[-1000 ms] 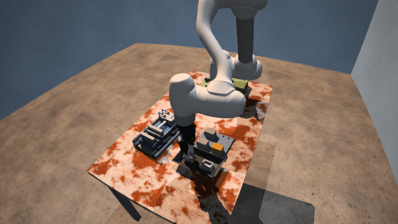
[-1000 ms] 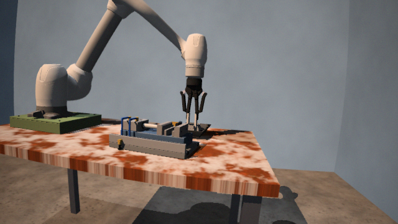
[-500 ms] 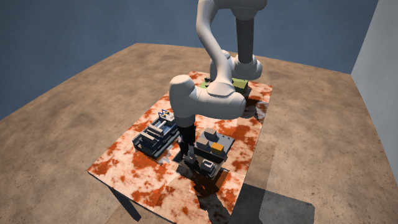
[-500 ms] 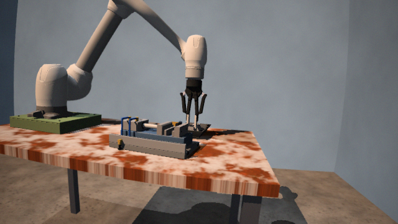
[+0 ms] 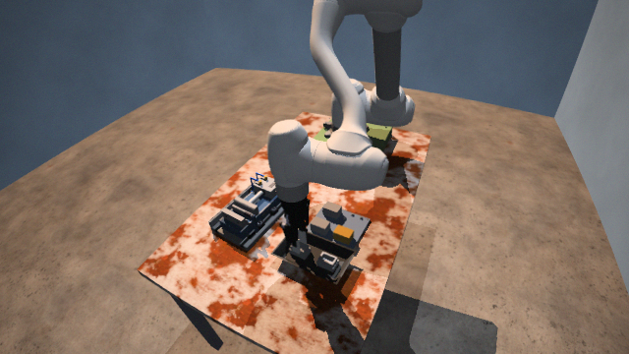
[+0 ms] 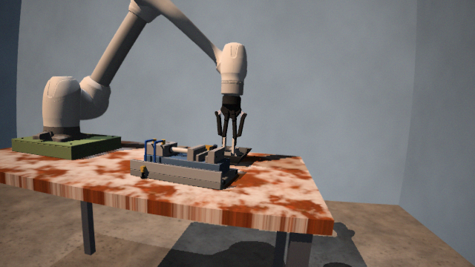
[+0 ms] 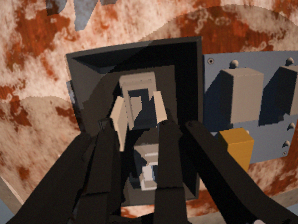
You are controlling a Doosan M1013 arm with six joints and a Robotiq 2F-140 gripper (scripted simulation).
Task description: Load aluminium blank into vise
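My hand is 120 mm past the aluminium blank, 50 mm above it and 10 mm to the right of it. The rest, counted from my hand: brass blank: 120 mm behind, 100 mm to the left, 50 mm below; infeed plate: 170 mm behind, 70 mm below, 60 mm to the left; vise: 250 mm to the right, 90 mm behind, 30 mm below.
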